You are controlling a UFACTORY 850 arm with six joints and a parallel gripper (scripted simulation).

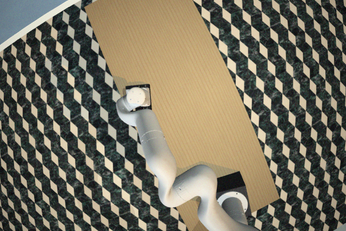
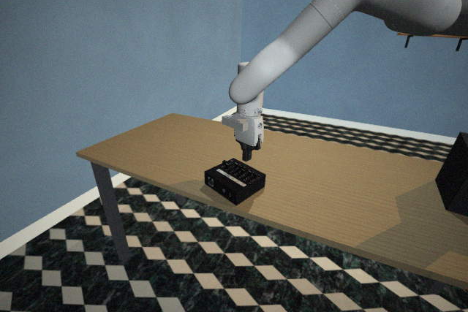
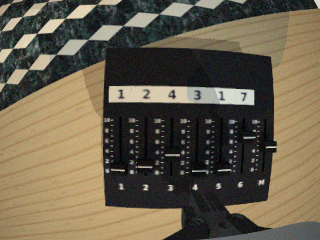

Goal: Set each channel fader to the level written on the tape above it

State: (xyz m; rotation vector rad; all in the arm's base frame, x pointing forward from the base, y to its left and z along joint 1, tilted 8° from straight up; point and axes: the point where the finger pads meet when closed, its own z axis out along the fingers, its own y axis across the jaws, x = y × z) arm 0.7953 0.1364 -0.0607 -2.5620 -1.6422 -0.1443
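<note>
Right now my hand is 80 mm short of the master fader, 40 mm above it and 10 mm to the right of it.
</note>
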